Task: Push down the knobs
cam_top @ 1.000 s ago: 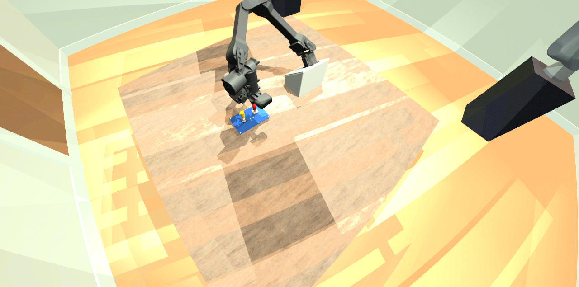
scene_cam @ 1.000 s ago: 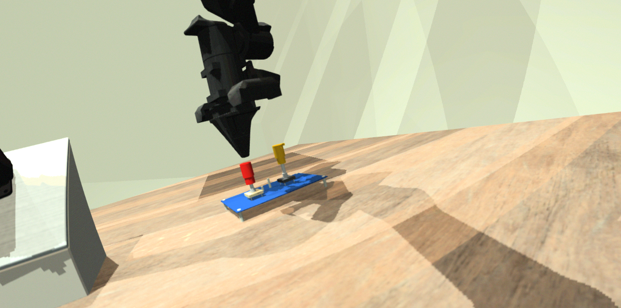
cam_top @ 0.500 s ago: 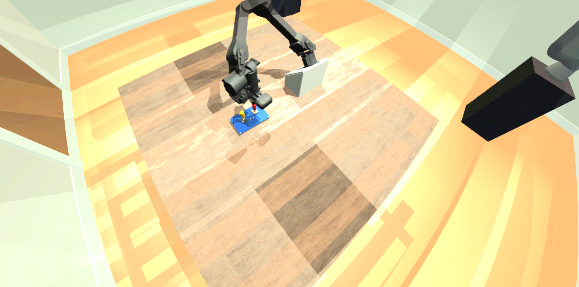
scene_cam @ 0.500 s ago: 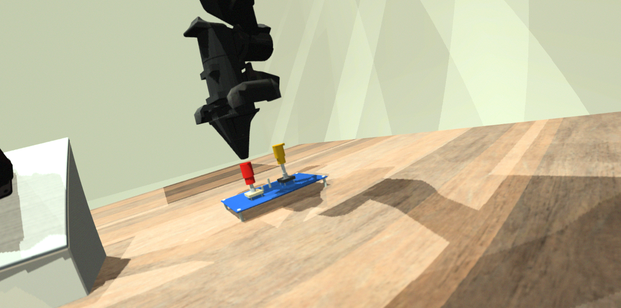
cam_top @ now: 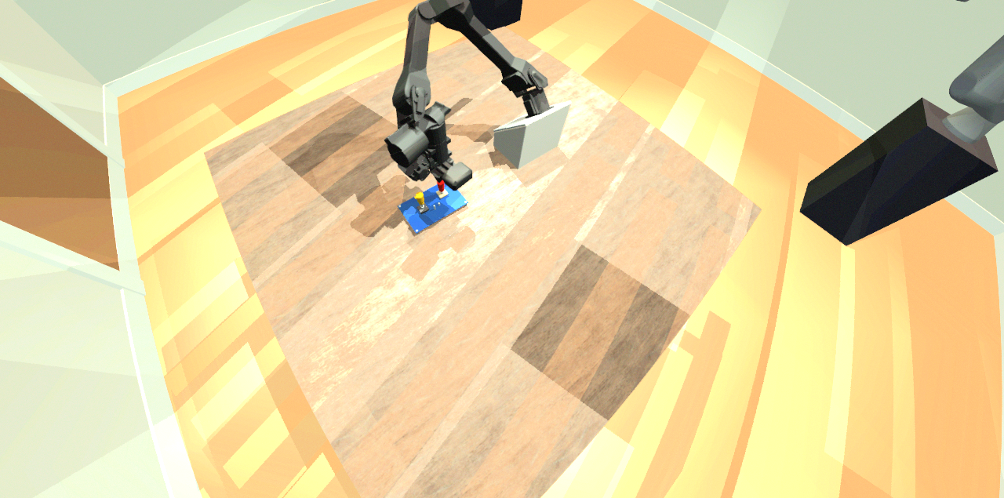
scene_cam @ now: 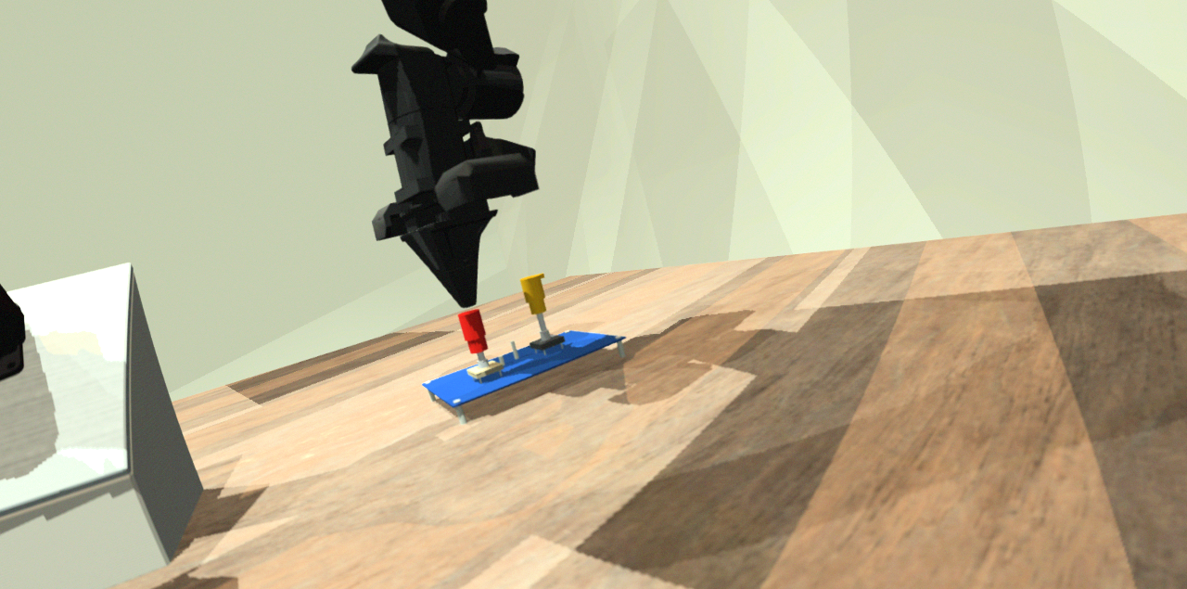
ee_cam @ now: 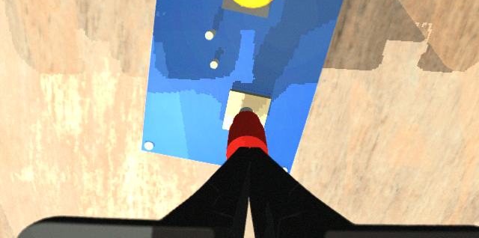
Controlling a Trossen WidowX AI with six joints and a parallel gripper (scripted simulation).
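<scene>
Now: the red knob 20 mm below my gripper tip. From my gripper tip the other things lie so: yellow knob: 70 mm ahead, 10 mm below.
</scene>
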